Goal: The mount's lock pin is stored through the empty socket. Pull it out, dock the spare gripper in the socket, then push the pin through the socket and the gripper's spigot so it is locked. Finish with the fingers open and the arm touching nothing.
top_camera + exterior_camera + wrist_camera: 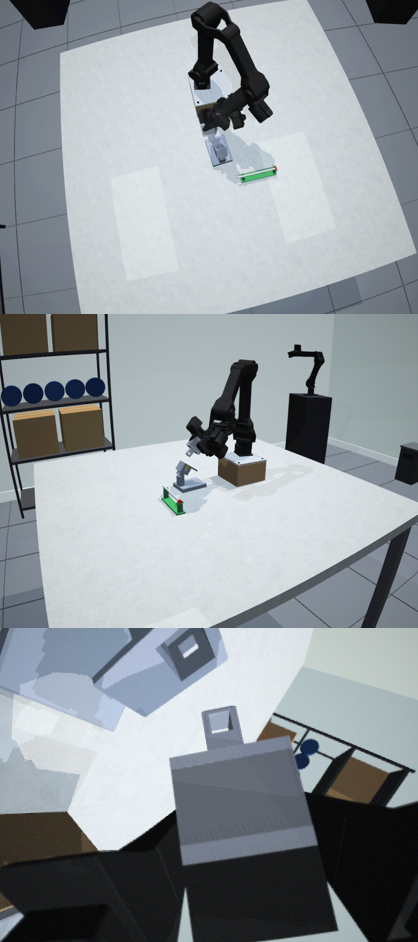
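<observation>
The green rack is 140 mm ahead of my gripper tip, 190 mm to the left of it and 130 mm below it. From my gripper tip the other things lie so: grey mount: 50 mm ahead, 50 mm to the left, 110 mm below; spare gripper: 20 mm to the left.
</observation>
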